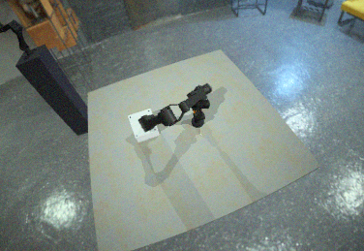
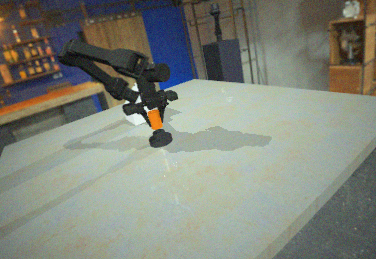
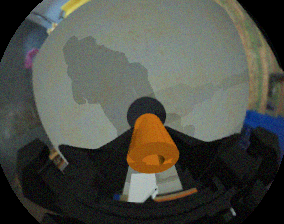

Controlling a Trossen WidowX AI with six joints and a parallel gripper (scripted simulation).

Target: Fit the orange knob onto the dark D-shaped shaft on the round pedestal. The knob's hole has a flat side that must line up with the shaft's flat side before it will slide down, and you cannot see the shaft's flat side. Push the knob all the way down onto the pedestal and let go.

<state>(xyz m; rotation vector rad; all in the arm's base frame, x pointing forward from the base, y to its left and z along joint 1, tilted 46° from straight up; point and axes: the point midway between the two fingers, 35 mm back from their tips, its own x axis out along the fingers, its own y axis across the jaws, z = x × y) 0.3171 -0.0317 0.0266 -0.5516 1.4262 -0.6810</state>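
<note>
The orange knob is 2 cm above my gripper tip. Also, from my gripper tip: dark round pedestal (4 cm below).
</note>
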